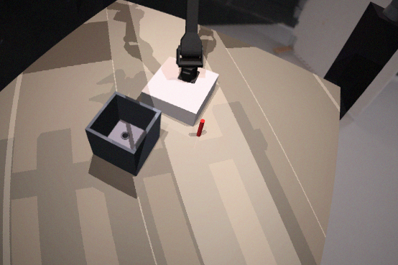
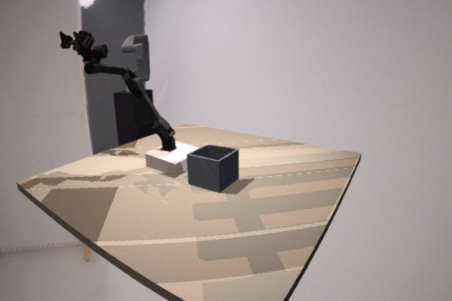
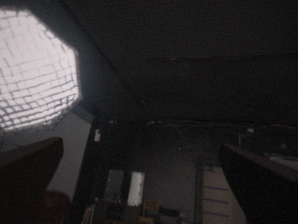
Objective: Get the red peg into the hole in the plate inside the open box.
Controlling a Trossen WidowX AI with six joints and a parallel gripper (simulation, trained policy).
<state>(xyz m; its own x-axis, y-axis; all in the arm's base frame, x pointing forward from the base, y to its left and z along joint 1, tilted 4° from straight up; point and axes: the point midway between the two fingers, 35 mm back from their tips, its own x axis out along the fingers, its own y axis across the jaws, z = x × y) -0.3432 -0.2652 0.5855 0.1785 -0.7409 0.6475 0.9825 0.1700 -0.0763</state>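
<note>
My gripper tip is now 640 mm above the red peg, 490 mm short of it and 430 mm to the right of it. The rest, counted from my gripper tip: pale plate (630 mm below, 620 mm ahead, 230 mm to the left).
</note>
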